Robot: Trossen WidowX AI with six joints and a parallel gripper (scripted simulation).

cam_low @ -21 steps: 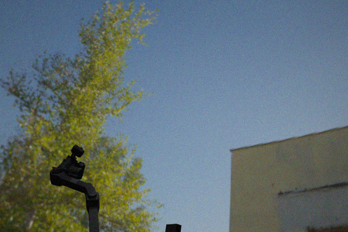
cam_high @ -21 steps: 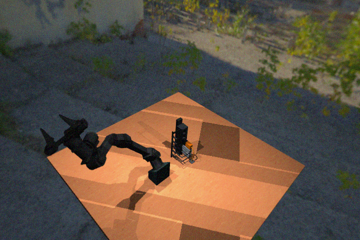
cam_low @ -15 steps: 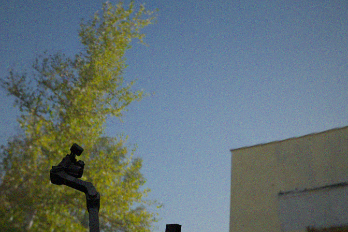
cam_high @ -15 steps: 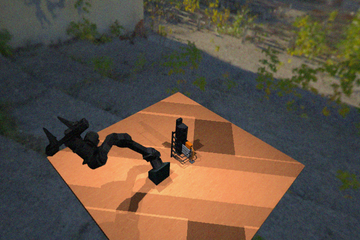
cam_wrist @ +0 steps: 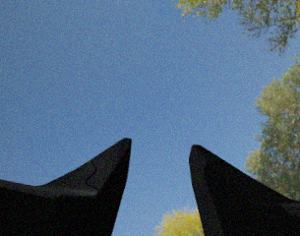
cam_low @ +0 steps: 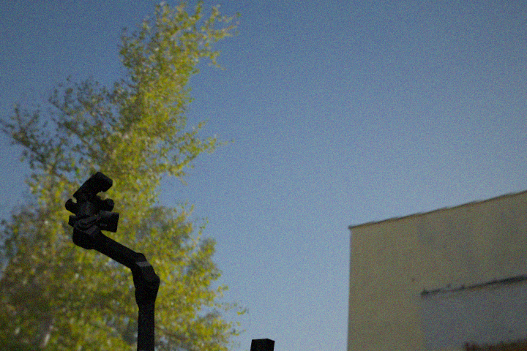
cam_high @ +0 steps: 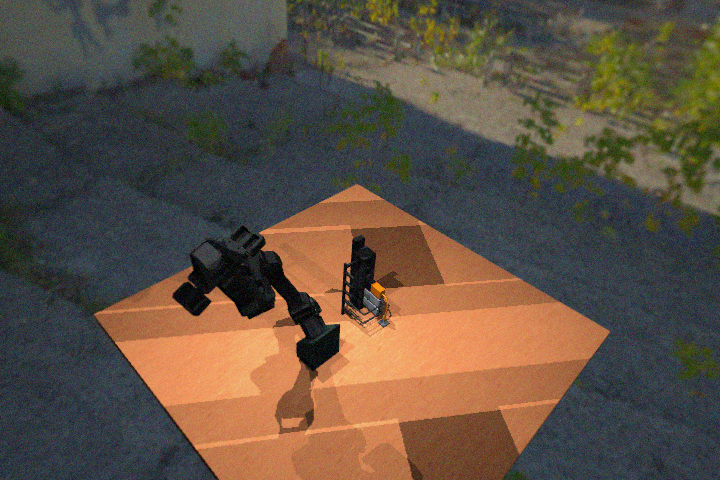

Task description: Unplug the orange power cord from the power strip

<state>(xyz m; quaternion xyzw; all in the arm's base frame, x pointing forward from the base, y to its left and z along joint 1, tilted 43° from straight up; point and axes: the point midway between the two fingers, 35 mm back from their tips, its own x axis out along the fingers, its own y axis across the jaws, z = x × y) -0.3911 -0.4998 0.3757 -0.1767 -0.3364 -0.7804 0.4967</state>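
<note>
My gripper tip is 650 mm short of the orange plug, 620 mm above it and 110 mm to the right of it.
</note>
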